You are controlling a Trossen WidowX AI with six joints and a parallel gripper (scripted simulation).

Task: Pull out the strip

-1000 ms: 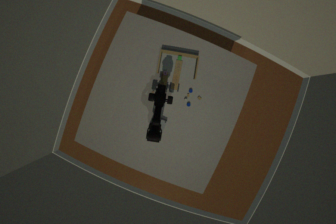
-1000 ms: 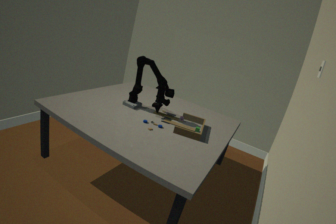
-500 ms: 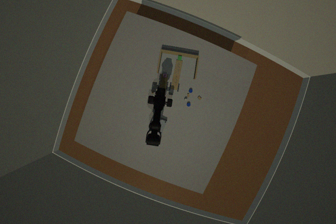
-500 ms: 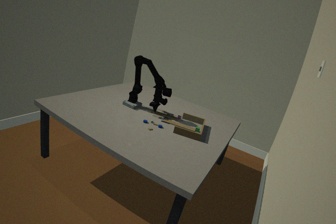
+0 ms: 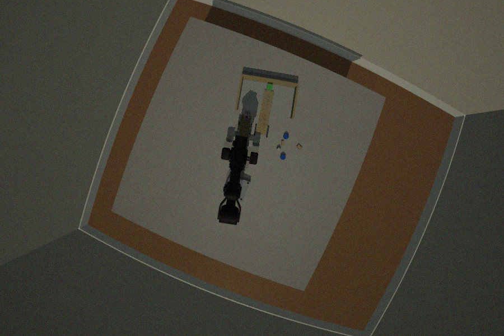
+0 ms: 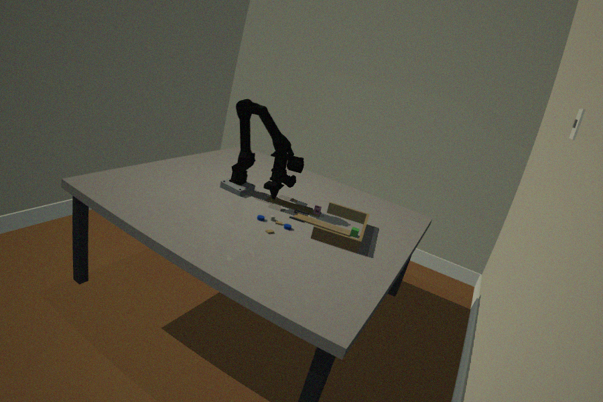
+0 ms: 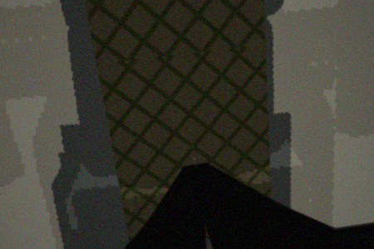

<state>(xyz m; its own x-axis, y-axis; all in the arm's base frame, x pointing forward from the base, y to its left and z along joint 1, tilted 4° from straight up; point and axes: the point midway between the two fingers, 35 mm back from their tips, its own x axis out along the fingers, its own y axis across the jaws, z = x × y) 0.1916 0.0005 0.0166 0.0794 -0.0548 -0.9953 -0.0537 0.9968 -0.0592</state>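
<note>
The strip lies 10 cm ahead of my gripper tip and 1 cm to the left of it. From my gripper tip the other things lie so: tan block (8 cm to the left, 8 cm ahead); then labelled cube (21 cm ahead, 2 cm above, 1 cm to the left).
</note>
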